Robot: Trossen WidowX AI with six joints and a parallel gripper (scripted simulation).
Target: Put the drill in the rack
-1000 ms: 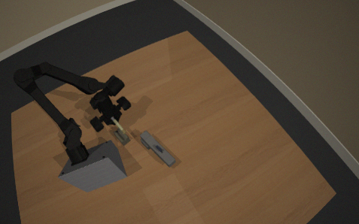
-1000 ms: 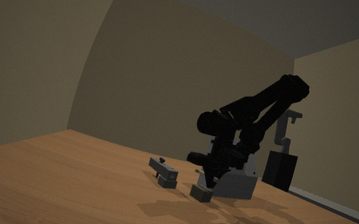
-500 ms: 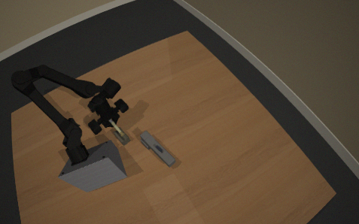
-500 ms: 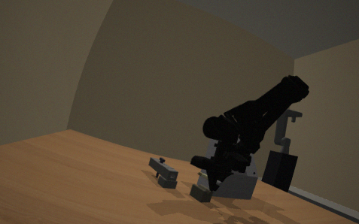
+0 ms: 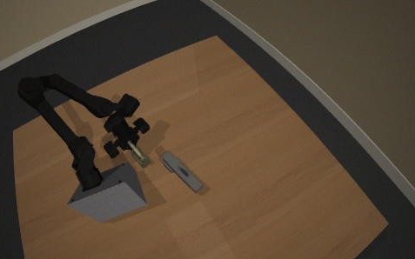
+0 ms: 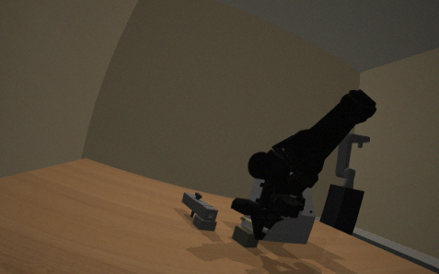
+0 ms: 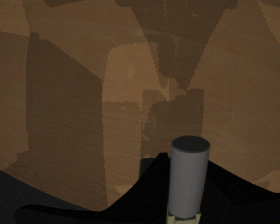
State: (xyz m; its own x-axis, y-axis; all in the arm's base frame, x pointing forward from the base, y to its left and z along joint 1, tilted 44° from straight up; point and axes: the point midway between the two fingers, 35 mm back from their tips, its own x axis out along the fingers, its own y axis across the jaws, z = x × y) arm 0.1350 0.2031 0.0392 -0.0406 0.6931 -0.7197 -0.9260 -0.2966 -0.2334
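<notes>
My gripper tip is 1 cm short of the cylindrical drill, 4 cm to the left of it and 3 cm below it. The rest, counted from my gripper tip: long grey block: 15 cm ahead, 17 cm to the right, 1 cm above; blue key: 16 cm ahead, 20 cm to the right, 2 cm above; olive-grey rack: 2 cm ahead, 5 cm to the right, 1 cm below.
</notes>
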